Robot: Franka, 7 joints.
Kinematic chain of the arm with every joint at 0, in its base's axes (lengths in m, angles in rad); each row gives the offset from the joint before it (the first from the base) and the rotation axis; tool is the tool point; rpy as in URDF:
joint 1: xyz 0 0 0.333 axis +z
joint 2: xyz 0 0 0 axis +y
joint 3: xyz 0 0 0.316 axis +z
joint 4: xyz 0.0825 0 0 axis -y
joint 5: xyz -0.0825 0 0.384 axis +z
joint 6: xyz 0 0 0 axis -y
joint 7: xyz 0.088 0 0 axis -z
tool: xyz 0 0 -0.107 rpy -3.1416 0 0
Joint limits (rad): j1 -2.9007..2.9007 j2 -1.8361..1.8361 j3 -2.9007..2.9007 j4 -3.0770..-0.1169 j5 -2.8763..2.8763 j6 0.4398..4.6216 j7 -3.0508..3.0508
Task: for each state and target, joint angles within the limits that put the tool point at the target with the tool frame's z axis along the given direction. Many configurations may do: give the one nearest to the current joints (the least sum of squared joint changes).
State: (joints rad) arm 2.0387 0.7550 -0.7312 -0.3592 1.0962 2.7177 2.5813
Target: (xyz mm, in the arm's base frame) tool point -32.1 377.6 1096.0 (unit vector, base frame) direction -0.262 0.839 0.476
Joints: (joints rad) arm 1.8988 0.3744 -0.8279 -0.2255 1.0399 2.5800 2.5813
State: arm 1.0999 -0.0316 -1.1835 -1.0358 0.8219 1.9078 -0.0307
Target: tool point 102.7 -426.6 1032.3 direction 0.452 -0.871 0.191
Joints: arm 0.5106 0.1168 -1.9724 -1.0040 0.7784 2.6452 -0.0307
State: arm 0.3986 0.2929 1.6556 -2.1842 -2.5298 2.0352 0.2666
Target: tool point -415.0 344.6 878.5 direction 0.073 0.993 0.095
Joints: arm 1.0037 0.3091 1.8969 -1.3270 -1.8887 1.8434 0.2666
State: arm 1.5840 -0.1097 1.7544 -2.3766 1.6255 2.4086 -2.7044
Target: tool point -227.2 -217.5 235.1 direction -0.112 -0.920 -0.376
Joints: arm 1.6400 0.4324 2.1346 -2.9027 2.1673 2.5352 -2.7044
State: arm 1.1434 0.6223 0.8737 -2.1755 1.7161 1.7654 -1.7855
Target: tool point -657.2 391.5 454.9 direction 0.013 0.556 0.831
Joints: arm 1.9285 1.3231 1.3568 -1.2946 2.4652 1.4291 -1.7855
